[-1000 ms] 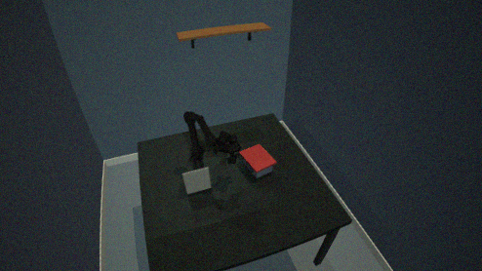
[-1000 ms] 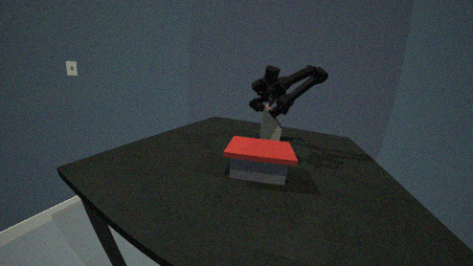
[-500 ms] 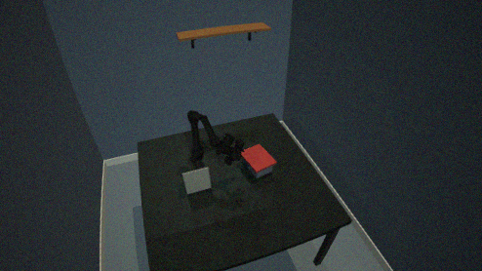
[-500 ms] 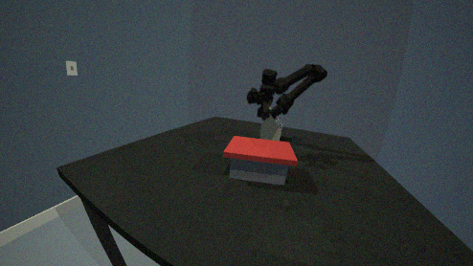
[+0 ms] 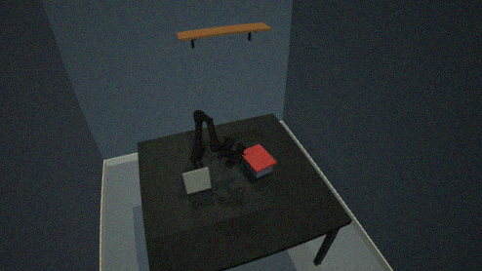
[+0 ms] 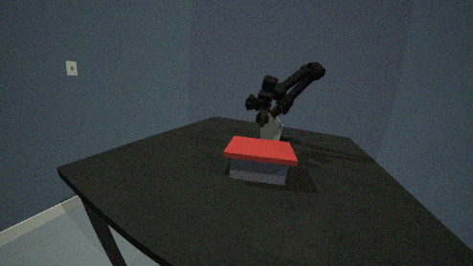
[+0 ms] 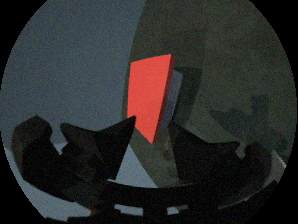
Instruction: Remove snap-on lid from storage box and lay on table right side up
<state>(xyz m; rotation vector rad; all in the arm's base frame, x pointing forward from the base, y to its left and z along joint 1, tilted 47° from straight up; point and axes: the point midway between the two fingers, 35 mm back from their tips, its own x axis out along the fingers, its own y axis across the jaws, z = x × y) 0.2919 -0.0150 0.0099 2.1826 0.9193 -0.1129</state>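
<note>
Right now the lid is 120 mm ahead of my gripper tip, 30 mm to the left of it and 60 mm below it. From my gripper tip the other things lie so: storage box (120 mm ahead, 30 mm to the left, 110 mm below).
</note>
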